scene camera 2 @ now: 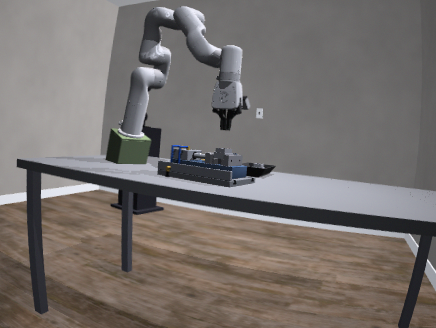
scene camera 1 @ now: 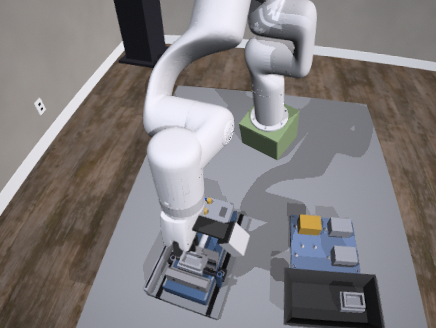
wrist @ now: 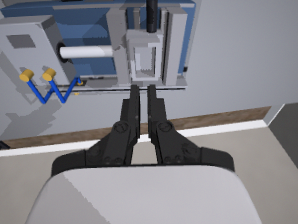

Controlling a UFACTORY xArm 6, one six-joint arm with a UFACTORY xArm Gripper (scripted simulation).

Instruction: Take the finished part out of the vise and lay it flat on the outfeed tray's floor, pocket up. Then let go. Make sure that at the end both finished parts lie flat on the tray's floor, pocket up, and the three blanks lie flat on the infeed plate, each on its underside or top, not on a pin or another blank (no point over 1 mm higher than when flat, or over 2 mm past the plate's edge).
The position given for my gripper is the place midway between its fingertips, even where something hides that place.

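Note:
A blue fixture plate (scene camera 1: 309,258) is visible. So is my gripper (scene camera 2: 225,130), which the wrist view also shows (wrist: 143,96).

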